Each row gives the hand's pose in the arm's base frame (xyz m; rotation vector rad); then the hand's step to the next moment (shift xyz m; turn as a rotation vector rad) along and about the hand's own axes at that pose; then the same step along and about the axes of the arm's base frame.
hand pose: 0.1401 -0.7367 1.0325 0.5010 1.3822 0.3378
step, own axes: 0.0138 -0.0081 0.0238 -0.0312 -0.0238 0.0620
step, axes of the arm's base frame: 0.0252 -0.0032 -0.0133 0.0544 -0.0447 0.0207
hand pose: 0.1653 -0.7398 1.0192 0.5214 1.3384 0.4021
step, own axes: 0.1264 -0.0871 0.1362 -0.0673 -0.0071 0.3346
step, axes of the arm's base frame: 0.1561 -0.0181 -0.1320 0.3153 -0.0854 0.0992
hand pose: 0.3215 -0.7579 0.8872 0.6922 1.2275 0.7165
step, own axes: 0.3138 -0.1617 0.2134 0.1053 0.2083 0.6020
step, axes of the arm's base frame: 0.2838 0.1356 -0.2669 0.5845 0.1590 0.2234
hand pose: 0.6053 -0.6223 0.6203 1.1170 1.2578 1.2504
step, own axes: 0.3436 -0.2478 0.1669 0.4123 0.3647 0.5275
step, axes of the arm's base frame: 0.1495 0.3453 -0.2563 0.4816 0.4654 0.3643
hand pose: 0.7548 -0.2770 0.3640 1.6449 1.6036 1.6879
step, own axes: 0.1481 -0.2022 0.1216 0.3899 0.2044 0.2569
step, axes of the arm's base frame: -0.0385 0.2469 -0.1232 0.1892 0.3699 0.2953
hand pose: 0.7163 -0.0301 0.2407 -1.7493 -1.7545 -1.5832
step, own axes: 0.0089 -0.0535 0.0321 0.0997 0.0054 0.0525
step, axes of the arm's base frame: -0.0293 0.0442 -0.0340 0.0036 0.0975 0.0566
